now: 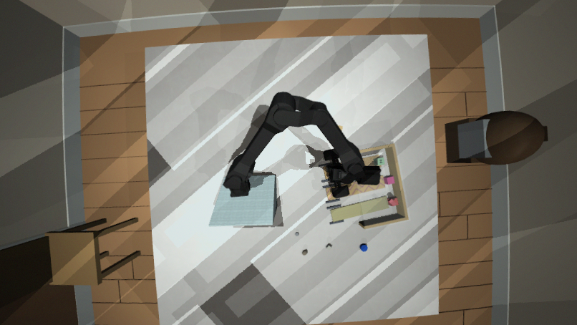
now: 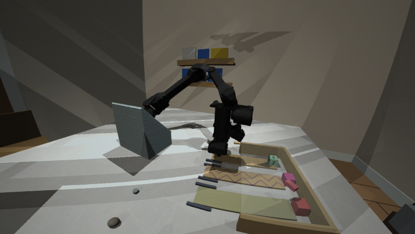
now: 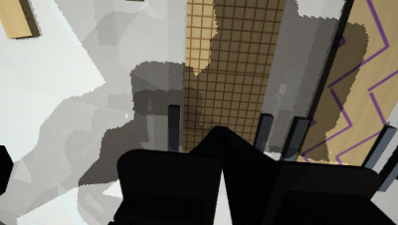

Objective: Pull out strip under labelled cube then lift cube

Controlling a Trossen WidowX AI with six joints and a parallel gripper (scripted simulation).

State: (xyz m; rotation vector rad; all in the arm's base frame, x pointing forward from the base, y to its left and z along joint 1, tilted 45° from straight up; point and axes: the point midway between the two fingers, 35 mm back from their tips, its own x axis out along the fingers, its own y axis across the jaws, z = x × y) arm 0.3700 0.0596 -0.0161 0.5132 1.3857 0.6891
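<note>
Right now my gripper tip is 100 mm short of the tan checked strip and 10 mm to the right of it. The rest, counted from my gripper tip: blue ball (350 mm to the right, 120 mm ahead); green labelled cube (210 mm ahead, 30 mm to the left, 10 mm above); pebble (350 mm to the right, 140 mm behind).
</note>
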